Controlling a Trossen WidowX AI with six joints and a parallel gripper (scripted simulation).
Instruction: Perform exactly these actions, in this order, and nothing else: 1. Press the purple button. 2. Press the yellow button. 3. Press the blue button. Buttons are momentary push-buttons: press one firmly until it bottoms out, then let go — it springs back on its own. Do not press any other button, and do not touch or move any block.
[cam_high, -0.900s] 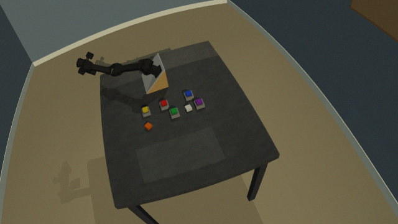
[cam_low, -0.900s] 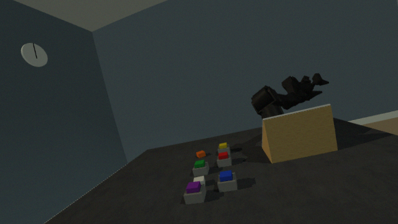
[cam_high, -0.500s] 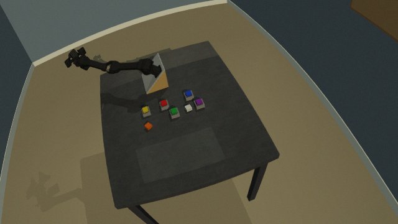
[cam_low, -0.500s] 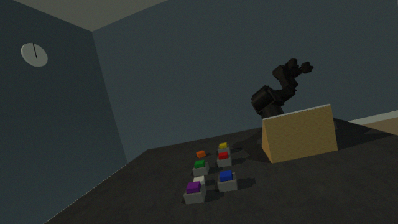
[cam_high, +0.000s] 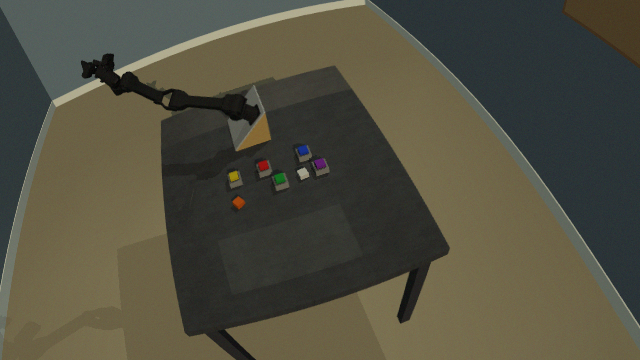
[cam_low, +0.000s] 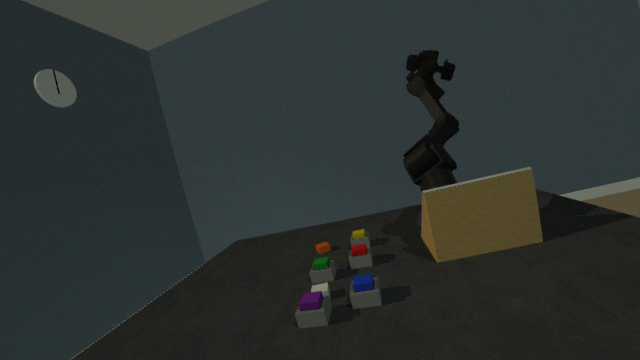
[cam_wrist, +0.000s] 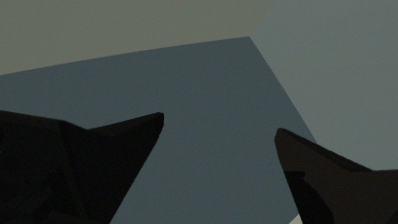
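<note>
The purple button lies 490 mm ahead of my gripper tip, 820 mm to the left of it and 510 mm below it. Round my gripper tip: orange block: 540 mm ahead, 500 mm to the left, 530 mm below; then yellow button: 430 mm ahead, 510 mm to the left, 510 mm below; then red button: 420 mm ahead, 630 mm to the left, 510 mm below.
</note>
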